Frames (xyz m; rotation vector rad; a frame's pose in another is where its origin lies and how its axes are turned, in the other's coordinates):
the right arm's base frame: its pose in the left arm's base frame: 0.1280 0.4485 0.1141 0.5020 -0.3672 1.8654
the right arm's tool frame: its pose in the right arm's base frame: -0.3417 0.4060 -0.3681 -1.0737 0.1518 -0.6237
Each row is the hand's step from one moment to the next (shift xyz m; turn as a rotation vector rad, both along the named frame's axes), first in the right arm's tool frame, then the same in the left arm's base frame.
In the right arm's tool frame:
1: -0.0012 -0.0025 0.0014 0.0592 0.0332 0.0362
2: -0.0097 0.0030 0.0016 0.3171 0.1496 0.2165
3: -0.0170 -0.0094 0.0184 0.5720 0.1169 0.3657
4: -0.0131 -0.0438 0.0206 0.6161 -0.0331 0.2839
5: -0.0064 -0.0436 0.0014 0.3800 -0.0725 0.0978
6: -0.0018 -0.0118 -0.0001 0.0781 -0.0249 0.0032
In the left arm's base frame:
1: 0.0000 -0.0027 0.0015 -0.0288 0.0600 0.0386
2: -0.0058 -0.0058 -0.0062 -0.1558 0.2999 0.2357
3: -0.0140 -0.0218 0.0066 -0.1756 0.4491 0.4920
4: 0.0049 -0.0408 0.0287 -0.0149 0.4018 0.5473
5: 0.0216 -0.0325 0.0206 0.0797 0.2278 0.3178
6: 0.0062 -0.0088 0.0052 0.0350 0.0433 0.0602

